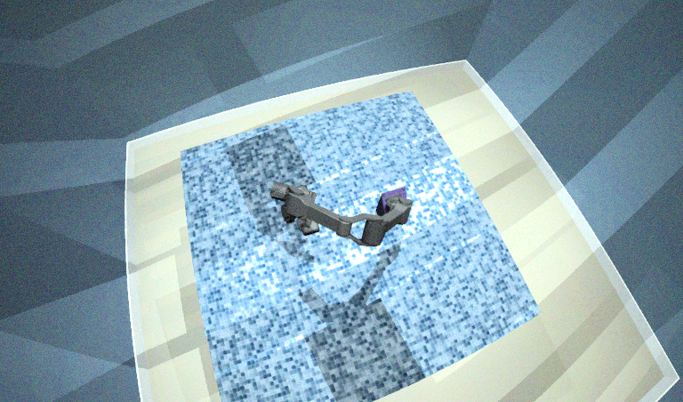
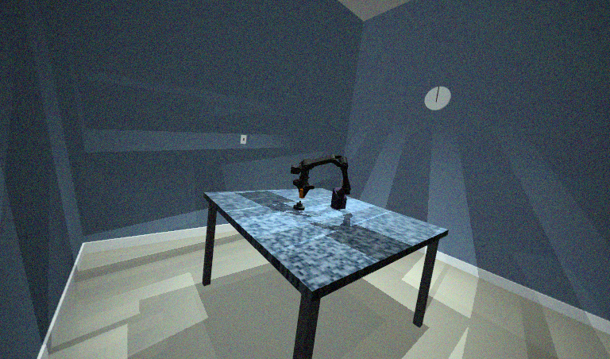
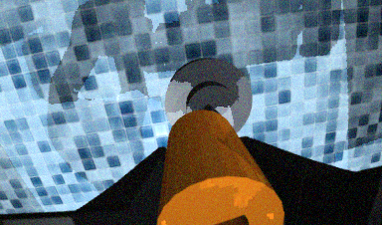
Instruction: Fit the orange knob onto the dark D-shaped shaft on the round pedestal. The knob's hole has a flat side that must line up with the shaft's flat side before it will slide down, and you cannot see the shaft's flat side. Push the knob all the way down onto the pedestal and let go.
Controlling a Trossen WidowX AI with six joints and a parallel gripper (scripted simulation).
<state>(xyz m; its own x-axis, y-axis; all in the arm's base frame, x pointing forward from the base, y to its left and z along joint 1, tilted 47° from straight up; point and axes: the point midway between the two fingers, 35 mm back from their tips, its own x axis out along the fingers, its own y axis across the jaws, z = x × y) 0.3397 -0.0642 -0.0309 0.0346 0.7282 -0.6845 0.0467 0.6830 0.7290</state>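
Now: the pedestal 70 mm below my gripper tip and 10 mm to the right of it. From my gripper tip the other things lie so: orange knob 20 mm above.
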